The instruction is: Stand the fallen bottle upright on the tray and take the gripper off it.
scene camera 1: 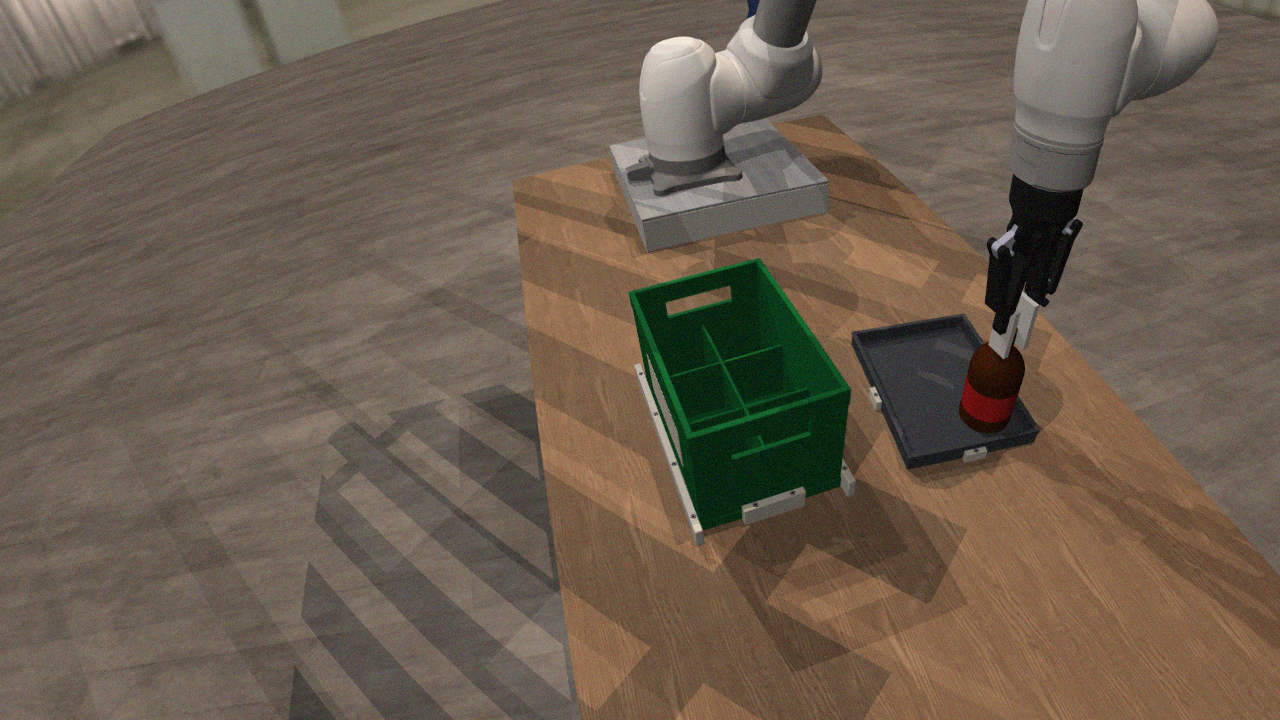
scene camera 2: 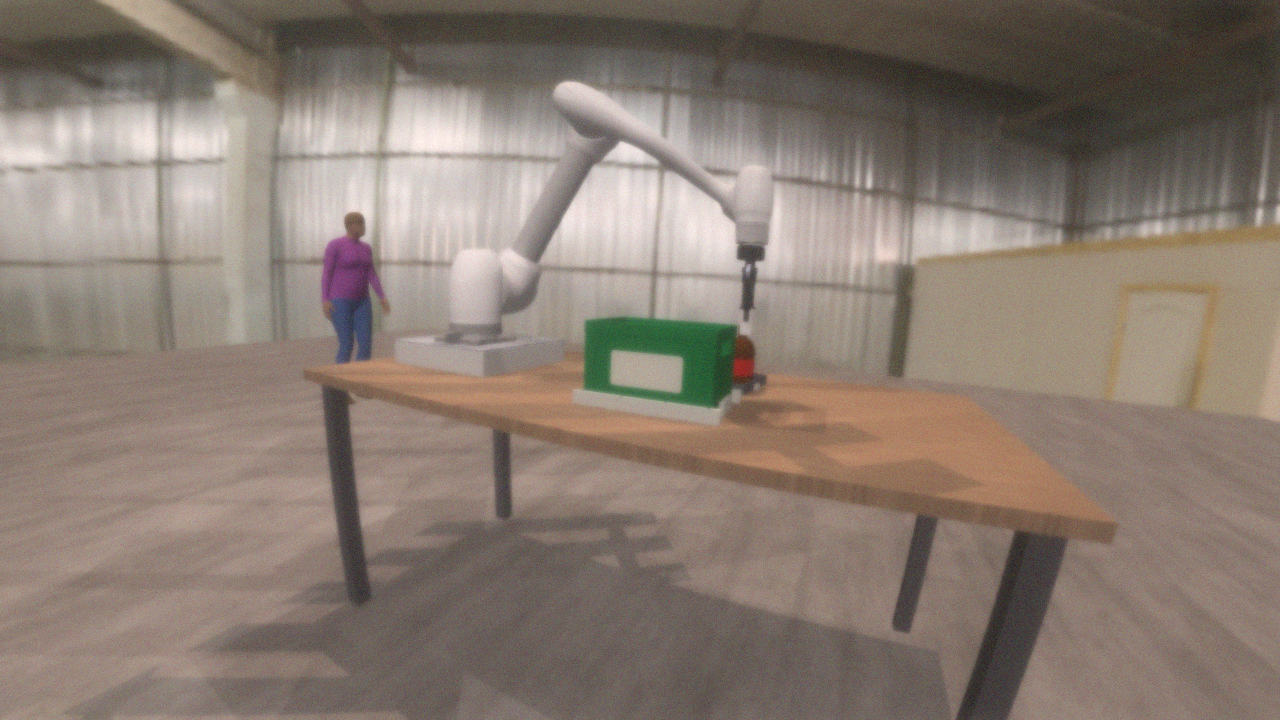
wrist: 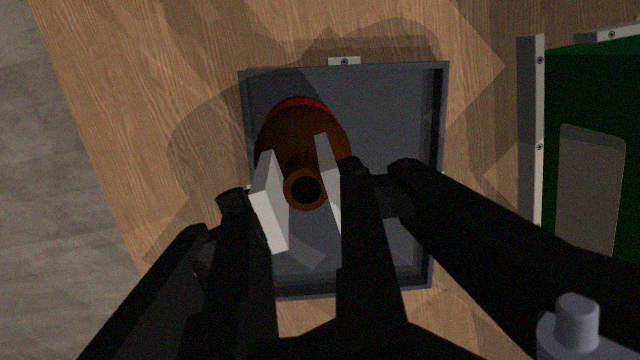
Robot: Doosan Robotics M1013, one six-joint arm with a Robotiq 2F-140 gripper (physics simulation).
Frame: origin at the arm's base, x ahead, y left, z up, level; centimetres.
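Seen in the pictures: gripper, between the fingertips: (scene camera 1: 1007,346) (scene camera 2: 745,334) (wrist: 300,164); arm's base, origin of its link: (scene camera 1: 689,169) (scene camera 2: 475,341).
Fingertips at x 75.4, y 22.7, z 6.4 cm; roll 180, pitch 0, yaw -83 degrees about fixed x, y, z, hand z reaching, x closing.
Note:
Pixels of each thing's top centre, then the offset from my fingertips to it.
- brown bottle, centre of its top: (wrist: 304,190) (scene camera 1: 1008,327) (scene camera 2: 743,325) dz +2.5, dx -0.8, dy +0.0 cm
- green crate, centre of its top: (scene camera 1: 729,335) (scene camera 2: 664,322) dz +3.9, dx -10.3, dy -33.7 cm
The brown bottle (scene camera 1: 989,404) (scene camera 2: 743,349) (wrist: 300,131) with a red label stands about upright, base down, in one corner of the dark grey tray (scene camera 1: 921,376) (wrist: 390,110). Its base looks to be on or very near the tray floor; I cannot tell if it bears fully. My gripper (scene camera 1: 1015,331) (scene camera 2: 745,327) (wrist: 300,164) is above the bottle, with its light grey pads shut on the neck. In the wrist view the bottle's mouth shows between the pads, and the body leans a little relative to the fingers. The pads partly hide the neck in scene camera 1.
A green crate (scene camera 1: 769,470) (scene camera 2: 707,367) (wrist: 575,90) with dividers stands beside the tray, with pale strips around its foot. The arm's base block (scene camera 1: 742,219) (scene camera 2: 483,358) is at the table's far end. A person (scene camera 2: 349,268) stands behind the table.

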